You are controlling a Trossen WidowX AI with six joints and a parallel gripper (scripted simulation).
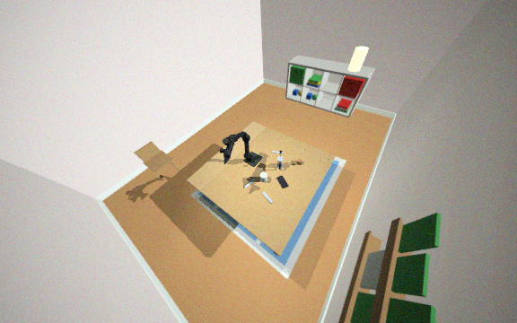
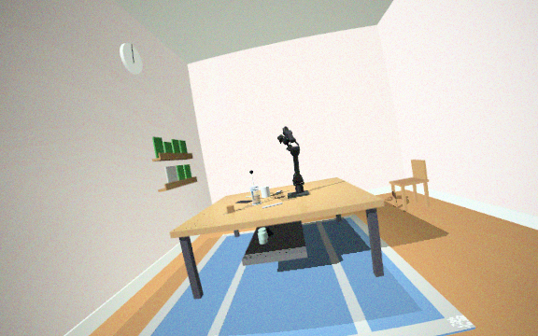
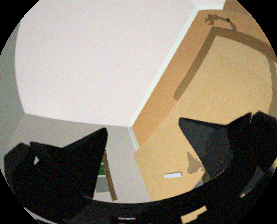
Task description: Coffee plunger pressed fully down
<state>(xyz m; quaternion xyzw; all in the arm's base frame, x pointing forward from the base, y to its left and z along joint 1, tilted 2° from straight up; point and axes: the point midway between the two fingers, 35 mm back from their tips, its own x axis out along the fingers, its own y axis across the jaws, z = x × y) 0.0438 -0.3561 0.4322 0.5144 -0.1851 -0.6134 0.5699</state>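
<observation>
My gripper tip is 34 cm short of the coffee press, 48 cm to the right of it and 30 cm above it. From my gripper tip the other things lie so: small brown block: 52 cm ahead, 65 cm to the left, 41 cm below.
</observation>
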